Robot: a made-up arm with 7 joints. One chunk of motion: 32 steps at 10 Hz.
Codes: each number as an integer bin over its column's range. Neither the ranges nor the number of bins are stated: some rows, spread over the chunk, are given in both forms.
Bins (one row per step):
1: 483 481 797 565 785 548 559
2: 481 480 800 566 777 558 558
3: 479 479 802 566 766 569 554
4: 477 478 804 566 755 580 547
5: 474 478 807 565 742 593 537
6: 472 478 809 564 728 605 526
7: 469 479 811 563 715 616 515
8: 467 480 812 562 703 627 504
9: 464 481 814 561 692 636 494
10: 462 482 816 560 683 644 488
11: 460 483 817 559 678 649 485
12: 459 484 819 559 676 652 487
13: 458 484 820 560 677 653 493
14: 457 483 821 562 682 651 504
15: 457 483 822 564 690 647 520
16: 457 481 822 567 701 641 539
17: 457 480 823 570 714 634 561
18: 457 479 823 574 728 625 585
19: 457 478 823 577 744 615 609
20: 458 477 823 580 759 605 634
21: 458 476 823 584 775 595 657
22: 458 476 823 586 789 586 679
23: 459 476 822 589 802 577 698
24: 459 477 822 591 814 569 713
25: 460 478 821 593 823 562 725
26: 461 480 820 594 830 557 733
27: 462 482 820 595 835 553 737
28: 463 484 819 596 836 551 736
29: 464 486 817 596 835 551 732
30: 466 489 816 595 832 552 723
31: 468 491 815 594 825 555 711
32: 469 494 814 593 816 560 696
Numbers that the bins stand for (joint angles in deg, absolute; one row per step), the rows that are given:
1: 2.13 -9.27 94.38 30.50 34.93 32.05 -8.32
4: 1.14 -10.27 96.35 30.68 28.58 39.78 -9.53
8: -0.52 -9.60 98.61 29.99 17.57 51.13 -13.87
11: -1.68 -8.61 100.01 29.47 12.28 56.44 -15.79
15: -2.18 -8.61 101.42 30.33 14.82 55.96 -12.26
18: -2.18 -9.93 101.70 32.06 22.87 50.64 -5.69
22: -2.01 -10.93 101.70 34.13 35.78 41.23 3.80
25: -1.68 -10.27 101.14 35.34 42.97 35.43 8.44
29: -1.01 -7.62 100.01 35.86 45.51 32.78 9.15
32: -0.19 -4.97 99.17 35.34 41.49 34.95 5.51
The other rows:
2: 1.80 -9.60 95.23 30.68 33.24 34.47 -8.42
3: 1.47 -9.93 95.79 30.68 30.91 37.12 -8.82
5: 0.64 -10.27 97.20 30.50 25.83 42.92 -10.54
6: 0.31 -10.27 97.76 30.33 22.87 45.81 -11.65
7: -0.19 -9.93 98.33 30.16 20.11 48.47 -12.76
9: -1.01 -9.27 99.17 29.81 15.25 53.30 -14.88
10: -1.35 -8.94 99.73 29.64 13.34 55.23 -15.49
12: -1.84 -8.28 100.58 29.47 11.86 57.16 -15.59
13: -2.01 -8.28 100.86 29.64 12.07 57.40 -14.98
14: -2.18 -8.61 101.14 29.99 13.13 56.92 -13.87
16: -2.18 -9.27 101.42 30.85 17.15 54.51 -10.34
17: -2.18 -9.60 101.70 31.37 19.90 52.82 -8.12
19: -2.18 -10.27 101.70 32.57 26.25 48.23 -3.27
20: -2.01 -10.60 101.70 33.09 29.43 45.81 -0.75
21: -2.01 -10.93 101.70 33.78 32.81 43.40 1.57
23: -1.84 -10.93 101.42 34.65 38.53 39.05 5.71
24: -1.84 -10.60 101.42 34.99 41.07 37.12 7.23
26: -1.51 -9.60 100.86 35.51 44.45 34.22 9.25
27: -1.35 -8.94 100.86 35.68 45.51 33.26 9.65
28: -1.18 -8.28 100.58 35.86 45.72 32.78 9.55
30: -0.68 -6.62 99.73 35.68 44.88 33.02 8.24
31: -0.35 -5.96 99.45 35.51 43.39 33.74 7.03

